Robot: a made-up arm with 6 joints.
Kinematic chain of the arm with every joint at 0, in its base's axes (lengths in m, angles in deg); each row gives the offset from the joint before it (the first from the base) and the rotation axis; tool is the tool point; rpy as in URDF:
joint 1: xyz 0 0 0.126 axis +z
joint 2: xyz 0 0 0 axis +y
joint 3: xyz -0.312 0 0.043 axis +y
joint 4: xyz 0.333 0 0.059 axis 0.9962 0 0.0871
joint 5: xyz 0 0 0 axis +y
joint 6: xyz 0.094 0 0.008 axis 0.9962 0 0.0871
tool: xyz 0 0 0 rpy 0 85 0
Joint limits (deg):
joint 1: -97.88..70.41
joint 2: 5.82..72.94
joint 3: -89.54..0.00
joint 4: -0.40..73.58
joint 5: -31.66..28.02
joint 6: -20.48..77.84
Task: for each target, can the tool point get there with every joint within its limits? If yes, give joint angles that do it. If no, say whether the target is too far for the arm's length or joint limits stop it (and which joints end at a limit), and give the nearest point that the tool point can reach.
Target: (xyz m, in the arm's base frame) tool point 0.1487 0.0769 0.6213
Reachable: yes | joints 32.16 45.31 -68.17 36.33 -14.70 47.69
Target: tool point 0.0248 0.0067 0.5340
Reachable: yes | joints 6.75 14.92 -52.14 7.00 18.60 62.47
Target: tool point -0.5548 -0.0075 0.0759
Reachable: no: joint limits stop it (at a limit: joint 1, joint 2, joint 3, joint 4, joint 5) | nearest point -0.0670 -0.1389 0.0666 | short by 0.505 m
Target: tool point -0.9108 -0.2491 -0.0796
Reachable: no: too far | nearest point -0.0764 -0.2065 0.1120 | short by 0.857 m
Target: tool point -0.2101 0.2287 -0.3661
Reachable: no: joint limits stop it (at a limit: joint 1, joint 2, joint 3, joint 5) | nearest point 0.0018 0.1215 0.0507 | short by 0.480 m
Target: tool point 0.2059 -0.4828 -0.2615
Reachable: no: joint limits stop it (at a limit: joint 2) | nearest point 0.0881 -0.2066 0.1030 | short by 0.472 m
